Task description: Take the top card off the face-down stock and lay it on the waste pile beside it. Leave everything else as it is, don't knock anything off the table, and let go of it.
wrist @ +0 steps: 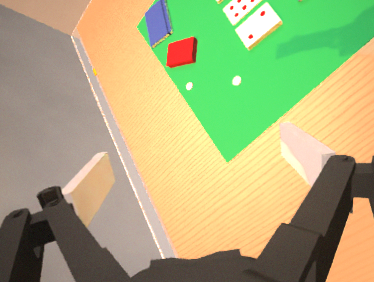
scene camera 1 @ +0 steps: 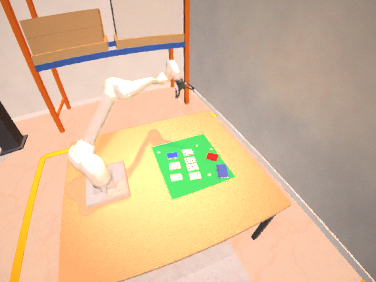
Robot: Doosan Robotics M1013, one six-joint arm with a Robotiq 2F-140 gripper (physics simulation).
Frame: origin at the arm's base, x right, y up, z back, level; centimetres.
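Seen in the pictures: gripper, between the fingertips: (wrist: 193,153) (scene camera 1: 188,100); arm's base, origin of its link: (scene camera 1: 103,181).
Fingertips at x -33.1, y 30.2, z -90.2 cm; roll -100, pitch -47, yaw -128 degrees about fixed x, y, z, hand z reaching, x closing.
Observation:
Offsets run from my fingertips to a thing's top centre. Level surfaces: height alone.
The small blue-backed stack {dx +26.9, dy -33.4, dz +29.5 cm} (scene camera 1: 172,155), which looks like the face-down stock, lies near the left side of the green mat {dy -35.2 cm} (scene camera 1: 175,190) (wrist: 215,115). White face-up cards lie beside it: one {dx +29.1, dy -33.7, dz +15.5 cm} (scene camera 1: 187,152) to its right and one {dx +38.5, dy -34.0, dz +32.3 cm} (scene camera 1: 174,165) just below it in the scene view. I cannot tell which is the waste pile. The stock does not show in the wrist view. My gripper (scene camera 1: 185,93) (wrist: 193,153) is wide open and empty, high above and beyond the mat's far corner, well away from the cards.
A red block {dx +43.9, dy -33.2, dz -1.2 cm} (scene camera 1: 212,156) (wrist: 181,52) and a larger blue box-like item {dx +61.1, dy -34.0, dz +0.2 cm} (scene camera 1: 222,171) (wrist: 158,22) lie near the mat's edge. More white cards (scene camera 1: 192,167) (wrist: 258,26) and small white discs {dx +24.1, dy -34.8, dz +3.5 cm} (wrist: 236,80) lie on the mat. An orange shelf rack (scene camera 1: 187,50) stands behind the table {dy -35.4 cm} (scene camera 1: 150,230).

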